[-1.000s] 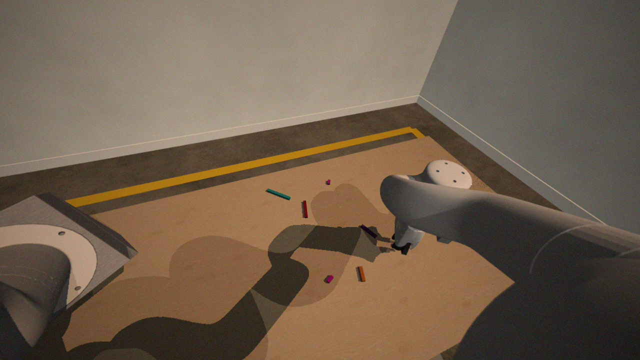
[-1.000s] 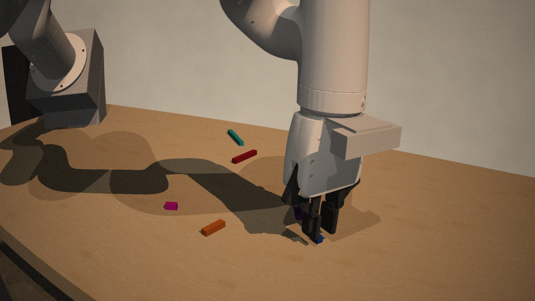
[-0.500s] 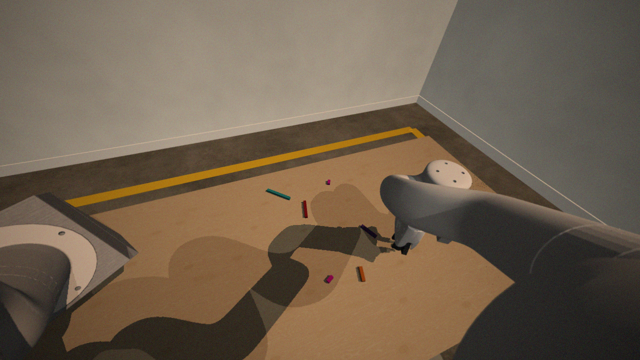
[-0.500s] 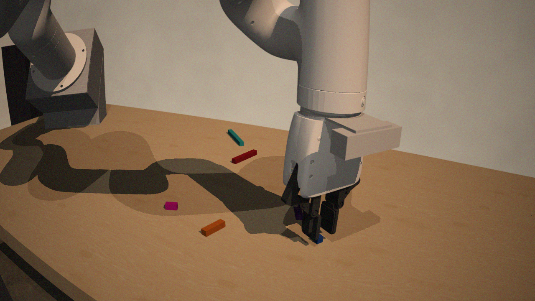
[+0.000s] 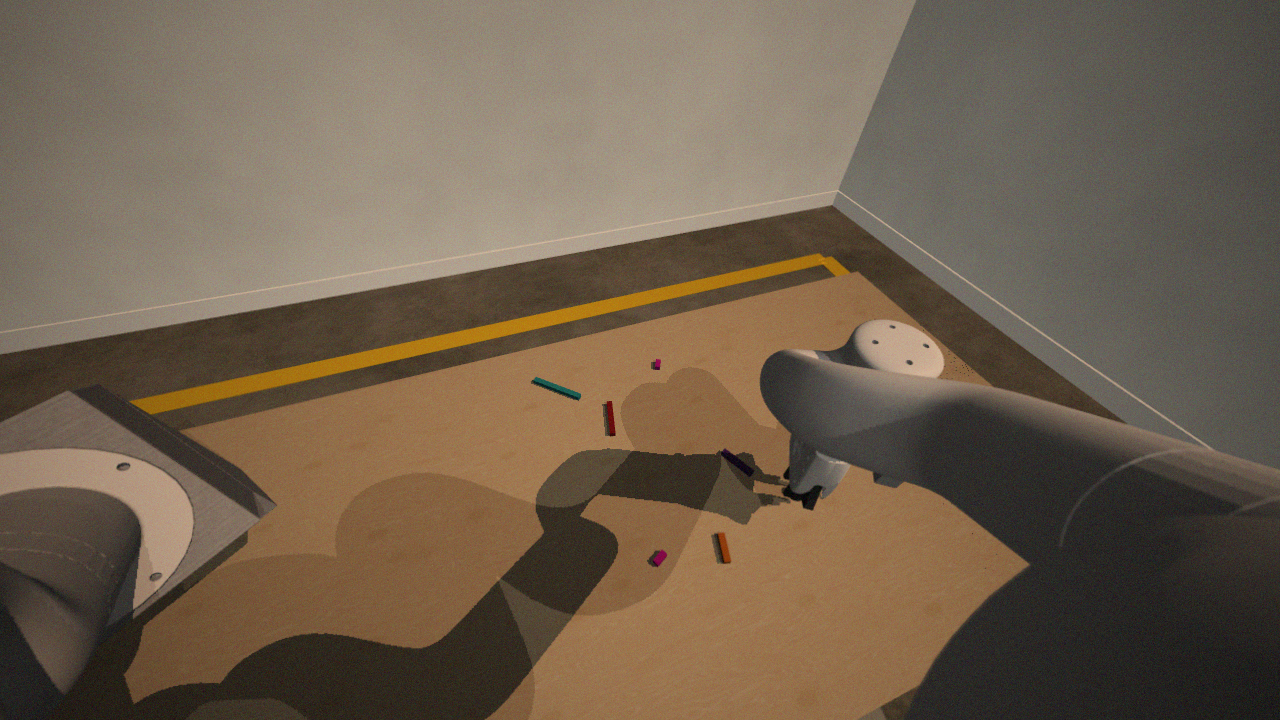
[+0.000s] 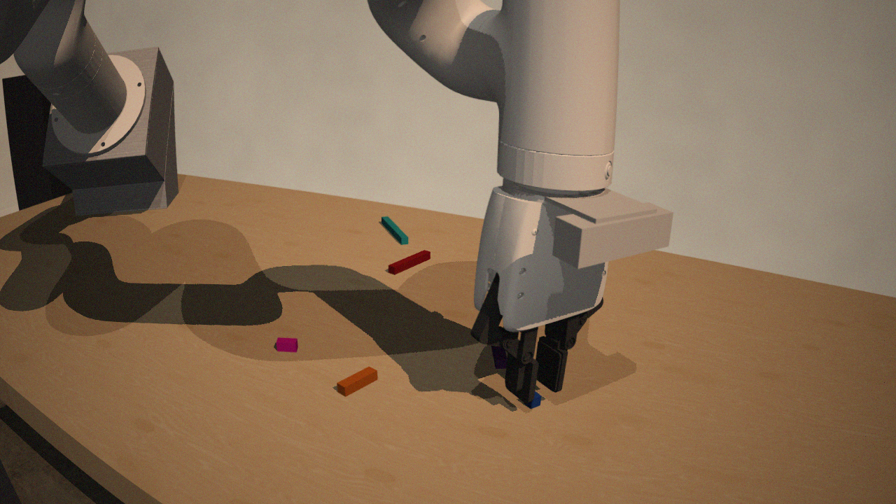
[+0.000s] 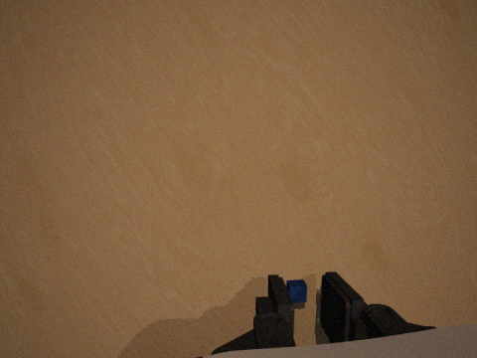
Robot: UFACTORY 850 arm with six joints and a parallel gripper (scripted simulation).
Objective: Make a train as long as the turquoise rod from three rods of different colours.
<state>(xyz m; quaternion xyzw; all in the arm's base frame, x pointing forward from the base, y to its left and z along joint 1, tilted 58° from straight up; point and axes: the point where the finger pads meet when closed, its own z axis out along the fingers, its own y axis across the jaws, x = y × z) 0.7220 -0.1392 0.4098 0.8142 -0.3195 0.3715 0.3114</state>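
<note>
Now: the blue rod 30 mm below my hand. Also, from my hand: orange rod (150 mm behind, 10 mm to the left, 30 mm below); purple rod (30 mm behind, 90 mm to the left, 30 mm below); red rod (140 mm behind, 300 mm to the left, 30 mm below).
</note>
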